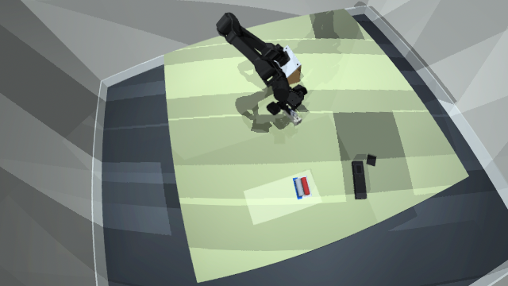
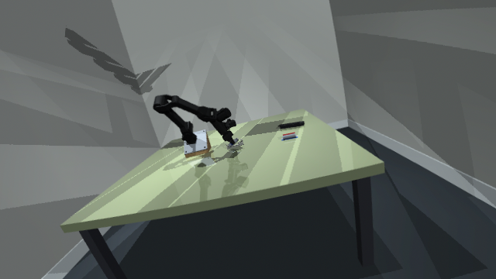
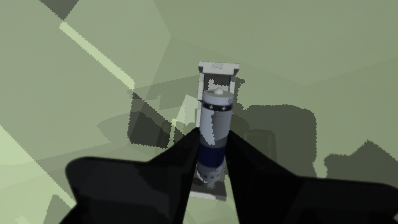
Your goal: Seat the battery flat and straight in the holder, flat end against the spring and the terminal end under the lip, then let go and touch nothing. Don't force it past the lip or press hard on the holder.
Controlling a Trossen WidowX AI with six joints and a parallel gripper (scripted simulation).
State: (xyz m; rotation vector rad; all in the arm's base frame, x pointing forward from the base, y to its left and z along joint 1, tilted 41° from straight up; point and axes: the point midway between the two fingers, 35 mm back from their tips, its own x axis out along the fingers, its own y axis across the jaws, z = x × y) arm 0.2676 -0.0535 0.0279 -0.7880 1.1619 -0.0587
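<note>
Now: gripper tip 1 cm below the battery. From my gripper tip the other things lie so: long black bar 38 cm ahead, 18 cm to the left, 1 cm below; then remote battery door 31 cm ahead, 27 cm to the left, 2 cm below.
</note>
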